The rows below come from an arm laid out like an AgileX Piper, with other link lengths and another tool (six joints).
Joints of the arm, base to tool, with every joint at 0 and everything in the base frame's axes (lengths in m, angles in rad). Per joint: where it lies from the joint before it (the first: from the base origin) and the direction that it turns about. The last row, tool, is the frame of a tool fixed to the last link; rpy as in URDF.
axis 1: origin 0 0 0.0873 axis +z
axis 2: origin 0 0 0 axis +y
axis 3: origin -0.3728 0 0.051 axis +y
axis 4: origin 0.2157 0 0.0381 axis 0.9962 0 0.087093
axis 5: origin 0 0 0 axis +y
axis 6: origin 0.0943 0 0.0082 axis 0.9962 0 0.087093
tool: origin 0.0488 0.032 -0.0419 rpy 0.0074 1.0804 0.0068
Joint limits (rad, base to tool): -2.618..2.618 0..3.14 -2.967..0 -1.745..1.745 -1.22..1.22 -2.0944..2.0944
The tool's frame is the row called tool.
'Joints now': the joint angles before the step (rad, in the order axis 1, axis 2, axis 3, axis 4, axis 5, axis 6). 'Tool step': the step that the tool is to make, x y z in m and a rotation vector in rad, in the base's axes. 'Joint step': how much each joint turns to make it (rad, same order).
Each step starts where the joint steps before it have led.
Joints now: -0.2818, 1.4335, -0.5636, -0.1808, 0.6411, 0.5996
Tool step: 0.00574, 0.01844, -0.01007, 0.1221, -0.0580, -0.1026
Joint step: -0.0001, 0.0195, 0.0785, 0.1958, -0.1214, -0.0356
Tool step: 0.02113, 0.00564, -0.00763, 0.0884, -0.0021, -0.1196
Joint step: 0.0001, 0.0718, 0.0032, 0.1469, -0.0525, 0.0002
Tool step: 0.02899, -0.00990, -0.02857, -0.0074, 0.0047, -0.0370
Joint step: -0.0001, 0.1474, 0.0000, 0.0258, -0.1473, 0.0017
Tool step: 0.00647, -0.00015, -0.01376, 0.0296, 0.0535, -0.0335
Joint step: 0.0000, 0.0689, -0.0019, 0.0353, -0.0076, 0.0008
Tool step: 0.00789, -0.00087, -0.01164, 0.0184, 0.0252, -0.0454
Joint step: 0.0001, 0.0556, 0.0000, 0.0461, -0.0271, 0.0001
